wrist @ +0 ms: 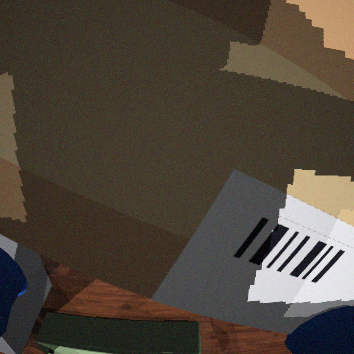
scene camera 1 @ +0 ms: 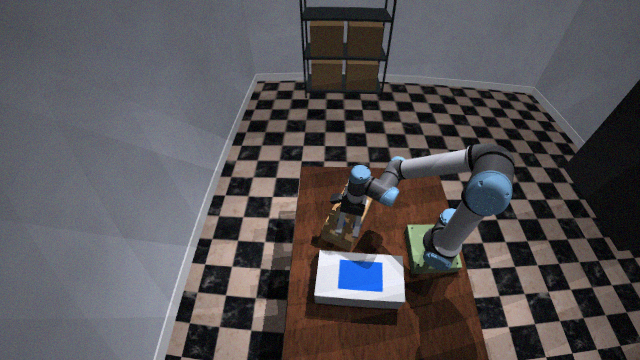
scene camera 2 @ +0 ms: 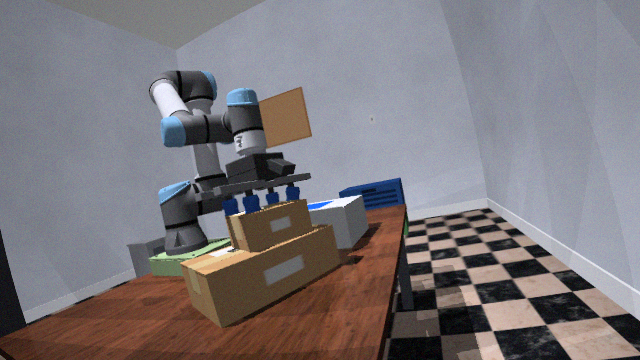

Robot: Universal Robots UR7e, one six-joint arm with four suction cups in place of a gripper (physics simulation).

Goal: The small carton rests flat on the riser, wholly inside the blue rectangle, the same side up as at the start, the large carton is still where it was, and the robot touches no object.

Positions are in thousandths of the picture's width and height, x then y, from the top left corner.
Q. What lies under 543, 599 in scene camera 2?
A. A white riser.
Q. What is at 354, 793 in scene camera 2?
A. A large carton.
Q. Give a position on a small carton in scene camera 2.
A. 429, 621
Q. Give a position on a small carton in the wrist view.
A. At 544, 451
